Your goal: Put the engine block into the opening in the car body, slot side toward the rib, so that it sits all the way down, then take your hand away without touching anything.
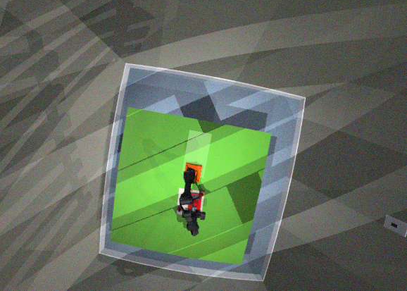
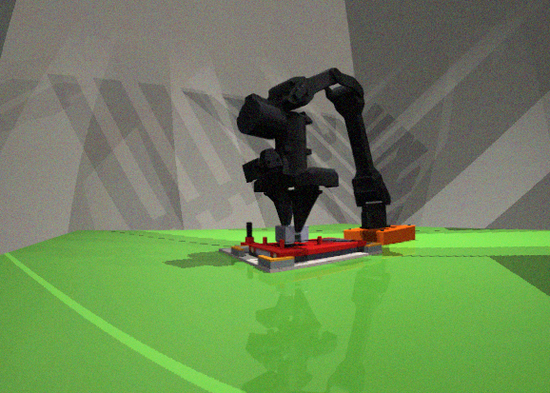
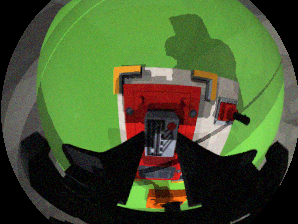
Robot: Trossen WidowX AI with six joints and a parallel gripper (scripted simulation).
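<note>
Now: gripper tip 10 mm above the grey engine block.
</note>
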